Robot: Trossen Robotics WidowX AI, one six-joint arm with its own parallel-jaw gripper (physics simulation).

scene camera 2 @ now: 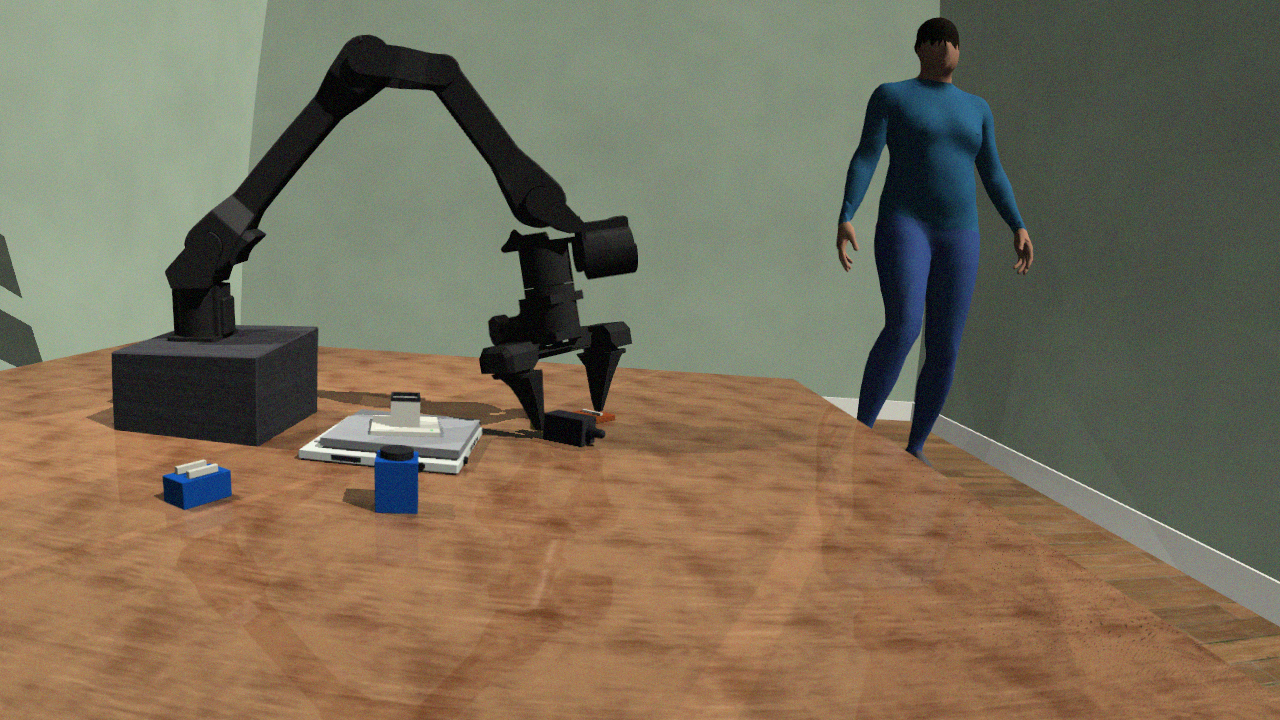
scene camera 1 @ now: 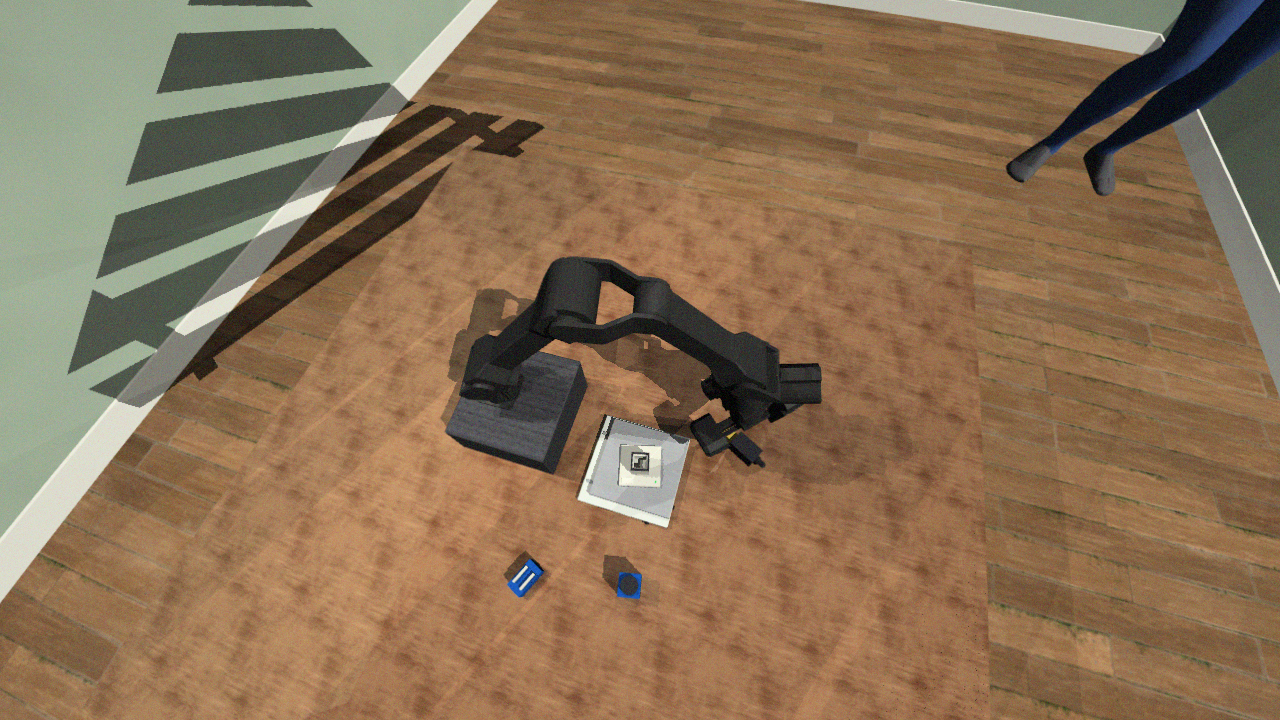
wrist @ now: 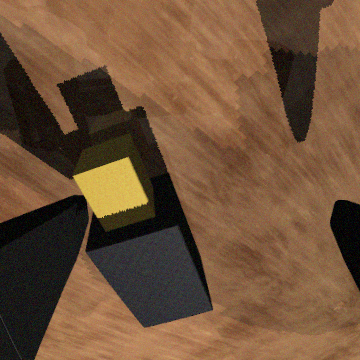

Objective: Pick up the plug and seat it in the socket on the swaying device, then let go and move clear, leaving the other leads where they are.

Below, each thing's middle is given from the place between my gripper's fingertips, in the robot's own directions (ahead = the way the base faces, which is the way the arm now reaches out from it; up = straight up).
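Labels:
Plug (scene camera 2: 576, 429): 30 mm to the right of my hand. Device (scene camera 1: 640, 467): 110 mm to the right of my hand, 170 mm behind it, 20 mm above it.

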